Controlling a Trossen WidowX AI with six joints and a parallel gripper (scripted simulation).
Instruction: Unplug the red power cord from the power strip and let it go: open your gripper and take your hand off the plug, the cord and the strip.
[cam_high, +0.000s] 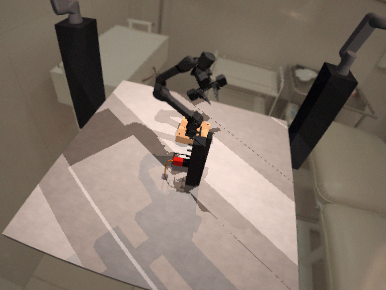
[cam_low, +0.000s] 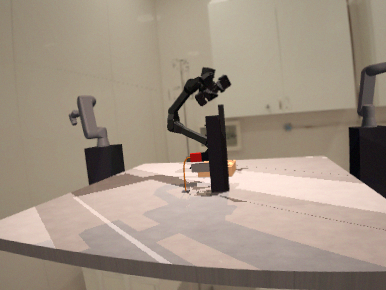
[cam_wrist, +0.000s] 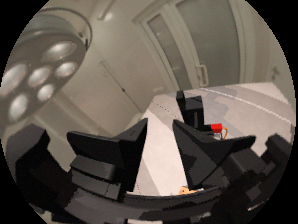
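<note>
Now: gripper tip 150 mm short of the red plug, 80 mm to the left of it and 260 mm above it.
</note>
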